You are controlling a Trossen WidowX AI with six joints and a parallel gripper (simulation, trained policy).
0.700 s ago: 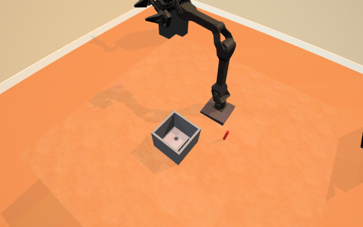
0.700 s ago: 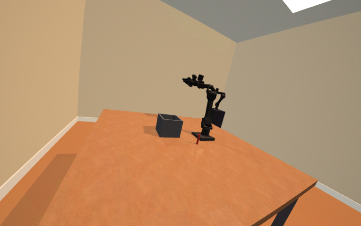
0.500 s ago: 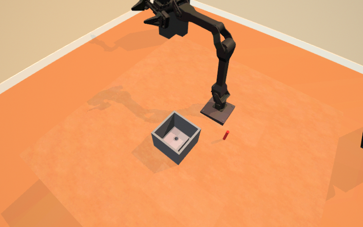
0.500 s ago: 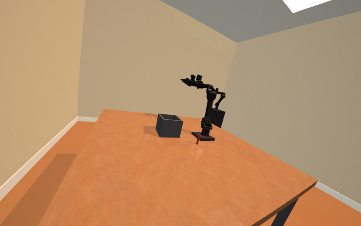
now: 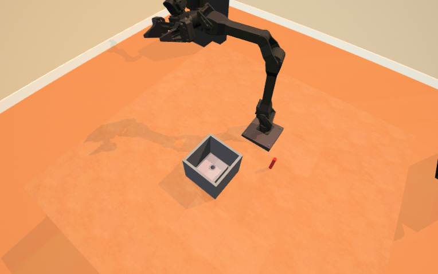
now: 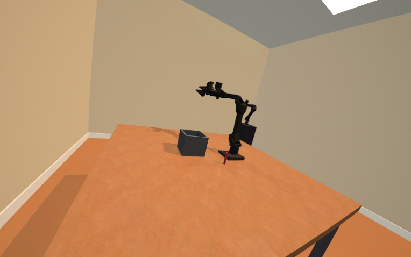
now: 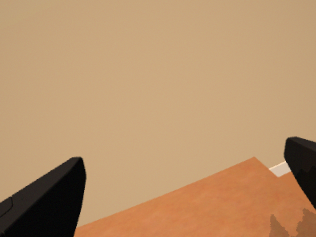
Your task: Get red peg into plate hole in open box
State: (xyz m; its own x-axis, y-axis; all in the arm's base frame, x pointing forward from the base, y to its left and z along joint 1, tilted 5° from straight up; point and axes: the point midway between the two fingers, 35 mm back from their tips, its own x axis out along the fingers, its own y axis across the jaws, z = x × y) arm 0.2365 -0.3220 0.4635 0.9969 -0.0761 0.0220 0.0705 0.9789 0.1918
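The red peg lies 490 mm to the left of my gripper tip, 420 mm below it and 110 mm behind it. Also, from my gripper tip: pale plate (410 mm below, 310 mm to the left, 70 mm ahead).
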